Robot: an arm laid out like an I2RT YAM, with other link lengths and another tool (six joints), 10 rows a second.
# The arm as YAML. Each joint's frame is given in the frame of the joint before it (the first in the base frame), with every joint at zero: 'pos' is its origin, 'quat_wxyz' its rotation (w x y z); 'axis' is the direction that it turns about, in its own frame. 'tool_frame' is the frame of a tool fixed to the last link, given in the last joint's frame.
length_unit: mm
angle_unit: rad
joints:
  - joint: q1
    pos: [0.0, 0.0, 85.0]
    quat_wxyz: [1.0, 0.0, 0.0, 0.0]
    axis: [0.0, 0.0, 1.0]
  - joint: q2
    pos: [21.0, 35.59, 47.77]
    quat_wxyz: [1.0, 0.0, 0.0, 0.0]
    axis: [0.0, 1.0, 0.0]
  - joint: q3
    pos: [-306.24, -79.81, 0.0]
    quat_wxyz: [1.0, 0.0, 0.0, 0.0]
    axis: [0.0, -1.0, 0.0]
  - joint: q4
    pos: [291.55, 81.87, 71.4]
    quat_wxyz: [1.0, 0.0, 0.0, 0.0]
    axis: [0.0, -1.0, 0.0]
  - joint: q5
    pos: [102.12, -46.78, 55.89]
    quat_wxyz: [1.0, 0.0, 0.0, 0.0]
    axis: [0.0, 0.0, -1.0]
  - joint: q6
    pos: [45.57, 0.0, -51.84]
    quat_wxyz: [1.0, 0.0, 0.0, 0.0]
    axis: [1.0, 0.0, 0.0]
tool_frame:
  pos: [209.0, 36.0, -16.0]
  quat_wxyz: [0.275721, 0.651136, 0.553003, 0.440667]
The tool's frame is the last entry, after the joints.
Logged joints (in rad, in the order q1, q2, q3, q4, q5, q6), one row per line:
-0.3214, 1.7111, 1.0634, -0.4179, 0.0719, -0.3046
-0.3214, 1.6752, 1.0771, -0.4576, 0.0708, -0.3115
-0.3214, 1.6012, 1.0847, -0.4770, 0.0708, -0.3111
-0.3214, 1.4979, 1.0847, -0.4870, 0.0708, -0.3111
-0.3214, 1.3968, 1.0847, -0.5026, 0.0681, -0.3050
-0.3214, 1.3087, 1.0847, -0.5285, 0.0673, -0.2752
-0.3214, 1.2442, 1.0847, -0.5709, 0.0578, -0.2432
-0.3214, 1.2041, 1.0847, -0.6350, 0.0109, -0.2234
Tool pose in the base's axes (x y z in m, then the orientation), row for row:
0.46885, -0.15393, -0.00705, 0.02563, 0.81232, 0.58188, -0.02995
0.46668, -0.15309, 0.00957, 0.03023, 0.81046, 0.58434, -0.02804
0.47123, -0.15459, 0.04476, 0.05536, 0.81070, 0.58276, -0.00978
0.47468, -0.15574, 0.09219, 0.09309, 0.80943, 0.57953, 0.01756
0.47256, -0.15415, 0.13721, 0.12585, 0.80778, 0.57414, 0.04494
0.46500, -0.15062, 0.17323, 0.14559, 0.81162, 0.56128, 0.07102
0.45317, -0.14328, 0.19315, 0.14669, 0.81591, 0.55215, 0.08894
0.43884, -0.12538, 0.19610, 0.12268, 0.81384, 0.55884, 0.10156
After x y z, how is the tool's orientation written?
As a quaternion, w x y z.
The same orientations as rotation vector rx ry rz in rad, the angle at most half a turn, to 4 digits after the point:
2.5112, 1.7988, -0.0926
2.4983, 1.8012, -0.0864
2.4609, 1.7689, -0.0297
2.4024, 1.7201, 0.0521
2.3526, 1.6721, 0.1309
2.3375, 1.6165, 0.2045
2.3484, 1.5892, 0.2560
2.3745, 1.6305, 0.2963

